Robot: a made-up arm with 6 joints.
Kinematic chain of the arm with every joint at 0, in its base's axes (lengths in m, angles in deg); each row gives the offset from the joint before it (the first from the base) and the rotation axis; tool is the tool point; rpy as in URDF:
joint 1: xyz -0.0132 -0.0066 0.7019 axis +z
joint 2: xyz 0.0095 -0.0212 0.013 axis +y
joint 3: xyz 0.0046 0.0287 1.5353 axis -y
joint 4: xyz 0 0.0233 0.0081 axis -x
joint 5: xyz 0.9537 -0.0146 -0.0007 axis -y
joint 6: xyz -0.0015 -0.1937 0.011 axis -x
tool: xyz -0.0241 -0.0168 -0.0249 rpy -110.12 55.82 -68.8
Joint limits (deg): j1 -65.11..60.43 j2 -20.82..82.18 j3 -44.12..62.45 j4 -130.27..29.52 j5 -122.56..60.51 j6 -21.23..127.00
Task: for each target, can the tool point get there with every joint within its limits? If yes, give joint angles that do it. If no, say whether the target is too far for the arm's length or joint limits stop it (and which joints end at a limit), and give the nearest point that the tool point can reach.
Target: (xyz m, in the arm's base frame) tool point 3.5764 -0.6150 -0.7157
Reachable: no: too far | nearest point 2.2935 -0.3976 0.2928 | short by 1.646 m
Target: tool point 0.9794 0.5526 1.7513
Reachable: yes | joints 39.61 11.34 -20.28 0.69 -44.11 21.37
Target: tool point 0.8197 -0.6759 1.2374
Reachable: yes | joints -33.09 23.32 -29.48 -62.27 -72.64 89.58
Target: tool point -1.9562 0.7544 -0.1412
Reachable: no: joint limits stop it (at a limit: joint 1, joint 2, joint 3, joint 4, joint 5) | nearest point 0.2301 0.7808 0.2216 | short by 2.216 m
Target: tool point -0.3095 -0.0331 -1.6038
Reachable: no: joint limits stop it (at a limit: joint 1, joint 2, joint 5, joint 6) | nearest point 0.3285 -0.9271 0.0653 | short by 1.998 m
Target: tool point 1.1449 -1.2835 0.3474
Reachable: yes | joints -43.88 67.80 5.13 -58.39 -78.18 77.14
